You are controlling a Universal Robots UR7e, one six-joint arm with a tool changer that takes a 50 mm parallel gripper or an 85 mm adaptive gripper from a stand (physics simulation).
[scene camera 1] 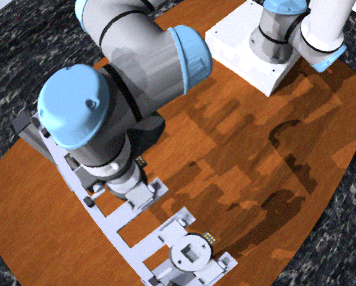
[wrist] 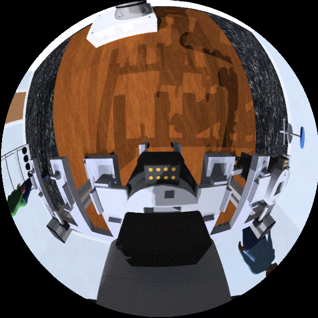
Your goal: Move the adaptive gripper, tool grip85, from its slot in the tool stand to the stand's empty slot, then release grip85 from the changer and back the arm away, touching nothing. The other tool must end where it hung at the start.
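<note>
The adaptive gripper hangs in the middle slot of the tool stand. In the wrist view its black body lies beyond its round plate; two small light fingertips stand apart. Its fingers are hidden in scene camera 1. The arm's wrist end is right over that plate. The plate's upper rim shows in the wrist view, the rest hidden behind a black block; whether changer and plate touch cannot be told. The empty slot is beside a prong at left. The other tool hangs in its own slot.
The stand's prongs flank the gripper closely on both sides. The arm's blue-capped wrist covers the stand's far end in scene camera 1. The white robot base stands across the wooden table.
</note>
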